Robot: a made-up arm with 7 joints.
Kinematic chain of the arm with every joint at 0, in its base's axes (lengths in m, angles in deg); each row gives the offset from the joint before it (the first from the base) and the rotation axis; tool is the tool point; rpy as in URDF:
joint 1: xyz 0 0 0.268 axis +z
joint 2: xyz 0 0 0 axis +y
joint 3: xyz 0 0 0.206 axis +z
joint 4: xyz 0.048 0 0 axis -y
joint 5: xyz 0.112 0 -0.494 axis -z
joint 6: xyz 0 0 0 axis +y
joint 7: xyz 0.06 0 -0.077 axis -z
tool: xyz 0 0 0 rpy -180 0 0
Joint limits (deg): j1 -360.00..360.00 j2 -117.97..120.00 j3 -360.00..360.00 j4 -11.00..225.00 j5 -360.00..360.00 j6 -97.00..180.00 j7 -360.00..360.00
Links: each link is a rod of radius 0.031 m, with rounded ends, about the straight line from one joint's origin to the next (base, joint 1, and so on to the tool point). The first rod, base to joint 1, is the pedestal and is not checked.
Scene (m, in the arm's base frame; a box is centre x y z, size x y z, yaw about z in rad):
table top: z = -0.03
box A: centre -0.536 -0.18 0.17 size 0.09 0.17 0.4 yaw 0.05
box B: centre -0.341 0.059 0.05 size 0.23 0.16 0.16 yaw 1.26
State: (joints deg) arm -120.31 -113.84 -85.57 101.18 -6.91 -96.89 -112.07
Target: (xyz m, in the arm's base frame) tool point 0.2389 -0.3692 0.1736
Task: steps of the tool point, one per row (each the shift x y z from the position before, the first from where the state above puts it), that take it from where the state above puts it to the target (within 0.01 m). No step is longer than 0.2 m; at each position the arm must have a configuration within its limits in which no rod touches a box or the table.
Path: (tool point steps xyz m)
1: -0.1650 -0.0885 0.0525
2: -0.1168 -0.1364 0.0584
3: -0.0551 -0.1634 0.0589
4: 0.0109 -0.1663 0.0534
5: 0.0719 -0.1452 0.0424
6: 0.1185 -0.1042 0.0266
7: 0.1448 -0.0507 0.0073
8: 0.0454 -0.0731 -0.0411
9: 0.0854 -0.0574 -0.0560
10: 0.1170 -0.0189 -0.0687
11: 0.1281 0.0365 -0.0778

